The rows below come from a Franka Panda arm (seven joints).
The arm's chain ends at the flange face. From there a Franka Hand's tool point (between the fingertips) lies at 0.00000 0.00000 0.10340 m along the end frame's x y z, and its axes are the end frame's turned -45 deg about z.
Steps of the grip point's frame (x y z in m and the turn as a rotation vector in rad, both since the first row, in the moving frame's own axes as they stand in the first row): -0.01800 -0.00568 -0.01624 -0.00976 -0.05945 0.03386; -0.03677 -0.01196 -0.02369 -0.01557 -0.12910 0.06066; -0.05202 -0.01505 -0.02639 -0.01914 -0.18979 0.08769; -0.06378 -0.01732 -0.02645 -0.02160 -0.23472 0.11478; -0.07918 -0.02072 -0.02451 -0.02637 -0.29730 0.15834; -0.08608 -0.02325 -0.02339 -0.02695 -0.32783 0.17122
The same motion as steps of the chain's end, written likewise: -0.01303 0.00372 -0.01605 -0.04894 -0.03514 0.03386; -0.02586 0.00725 -0.02282 -0.10230 -0.08028 0.06066; -0.03437 0.01152 -0.02452 -0.14774 -0.12067 0.08769; -0.04087 0.01521 -0.02359 -0.18125 -0.15070 0.11478; -0.04935 0.01967 -0.01995 -0.22887 -0.19158 0.15834; -0.05361 0.02094 -0.01786 -0.25087 -0.21275 0.17122
